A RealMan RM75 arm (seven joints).
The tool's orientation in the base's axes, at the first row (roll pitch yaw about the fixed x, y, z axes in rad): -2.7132 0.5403 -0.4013
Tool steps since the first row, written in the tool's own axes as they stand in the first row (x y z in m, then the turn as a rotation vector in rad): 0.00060 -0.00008 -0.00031 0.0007 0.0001 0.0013; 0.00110 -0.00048 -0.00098 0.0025 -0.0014 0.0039; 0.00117 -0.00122 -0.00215 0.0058 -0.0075 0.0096; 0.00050 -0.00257 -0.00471 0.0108 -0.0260 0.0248; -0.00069 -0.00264 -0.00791 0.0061 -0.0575 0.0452; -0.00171 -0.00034 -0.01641 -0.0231 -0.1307 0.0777
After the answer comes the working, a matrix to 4 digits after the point.
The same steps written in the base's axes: 0.00060 -0.00032 -0.00004 0.0001 0.0004 -0.0014; 0.00140 -0.00056 0.00037 0.0017 0.0024 -0.0038; 0.00217 -0.00069 0.00151 0.0061 0.0091 -0.0078; 0.00308 -0.00089 0.00433 0.0162 0.0300 -0.0156; 0.00304 -0.00225 0.00747 0.0244 0.0669 -0.0179; 0.00324 -0.00845 0.01380 0.0331 0.1502 -0.0022
The tool's axes in the first row as the columns of a matrix, in the base's axes (rounded; the answer above uses it unrounded):
0.7894 -0.5520 -0.2685
-0.3350 -0.7539 0.5652
-0.5144 -0.3562 -0.7801

